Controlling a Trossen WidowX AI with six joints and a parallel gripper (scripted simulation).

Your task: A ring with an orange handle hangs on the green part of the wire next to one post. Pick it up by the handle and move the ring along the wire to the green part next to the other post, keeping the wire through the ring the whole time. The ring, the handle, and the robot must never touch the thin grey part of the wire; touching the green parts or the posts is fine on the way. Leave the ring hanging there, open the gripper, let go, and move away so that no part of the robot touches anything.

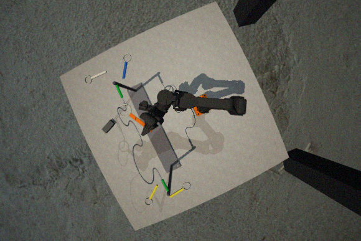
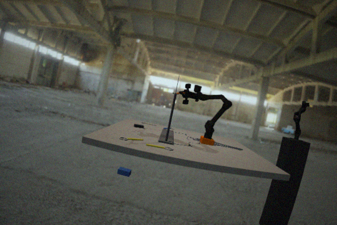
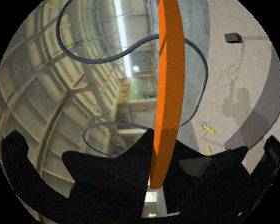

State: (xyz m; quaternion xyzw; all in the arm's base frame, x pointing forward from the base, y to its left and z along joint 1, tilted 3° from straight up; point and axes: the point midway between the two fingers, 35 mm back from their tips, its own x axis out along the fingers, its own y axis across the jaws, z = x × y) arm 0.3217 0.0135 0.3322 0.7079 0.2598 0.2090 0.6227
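The orange-handled ring is 9 cm to the right of my gripper tip, 2 cm ahead of it and 1 cm below it. Also, from my gripper tip: white-handled ring (44 cm to the right, 40 cm below, 35 cm ahead); blue-handled ring (46 cm to the right, 40 cm below, 9 cm ahead); dark block (39 cm below, 33 cm ahead, 8 cm to the right).
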